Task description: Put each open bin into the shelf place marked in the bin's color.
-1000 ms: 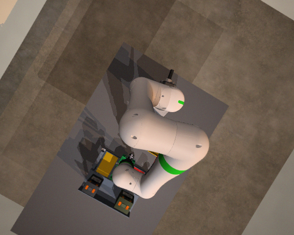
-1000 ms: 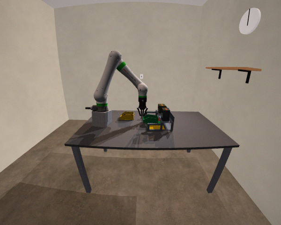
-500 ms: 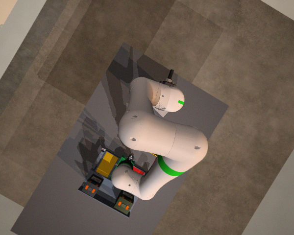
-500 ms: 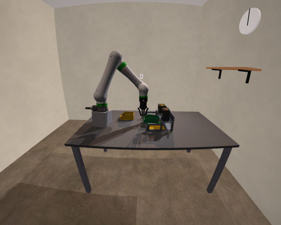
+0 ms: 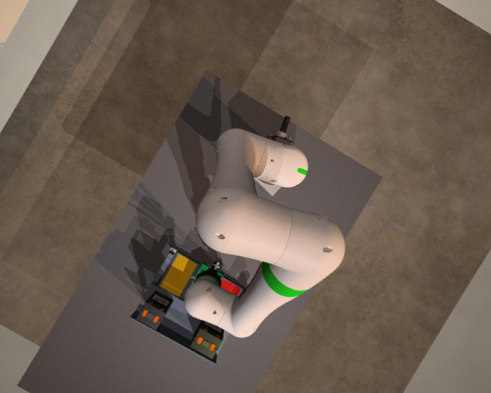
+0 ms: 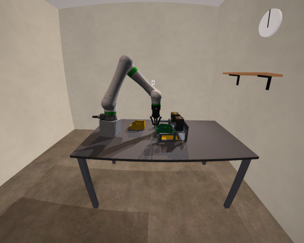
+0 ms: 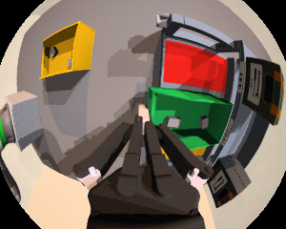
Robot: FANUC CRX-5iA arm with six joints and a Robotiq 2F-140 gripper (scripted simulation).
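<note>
Right now the green bin is 10 cm ahead of my hand, 2 cm to the right of it and 1 cm below it. The rest, counted from my hand: yellow-marked place 11 cm ahead, 14 cm to the right, 5 cm below; then red mark 15 cm ahead, 8 cm to the left, 5 cm below; then yellow bin 18 cm behind, 17 cm to the left, 2 cm below.
</note>
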